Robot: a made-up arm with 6 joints. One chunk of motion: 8 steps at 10 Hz.
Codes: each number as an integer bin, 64 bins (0 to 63) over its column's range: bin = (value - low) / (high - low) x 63, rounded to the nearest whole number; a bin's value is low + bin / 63 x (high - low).
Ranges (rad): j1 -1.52..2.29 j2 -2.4..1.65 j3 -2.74..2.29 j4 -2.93..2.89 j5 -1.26..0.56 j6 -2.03..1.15
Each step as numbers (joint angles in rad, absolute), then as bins.
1 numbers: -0.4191 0.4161 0.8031 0.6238 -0.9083 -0.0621
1 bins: 18 44 44 38 12 39
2 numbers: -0.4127 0.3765 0.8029 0.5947 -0.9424 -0.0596
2 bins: 18 43 44 38 11 39
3 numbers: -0.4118 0.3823 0.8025 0.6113 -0.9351 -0.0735
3 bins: 18 43 44 38 11 39
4 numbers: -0.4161 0.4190 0.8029 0.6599 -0.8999 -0.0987
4 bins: 18 44 44 39 12 38
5 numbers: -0.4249 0.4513 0.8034 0.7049 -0.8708 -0.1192
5 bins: 18 44 44 39 13 38
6 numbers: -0.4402 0.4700 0.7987 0.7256 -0.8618 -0.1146
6 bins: 18 45 44 40 14 38
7 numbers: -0.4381 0.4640 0.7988 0.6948 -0.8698 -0.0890
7 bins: 18 45 44 39 14 38
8 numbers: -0.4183 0.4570 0.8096 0.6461 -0.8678 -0.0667
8 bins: 18 44 44 39 14 39
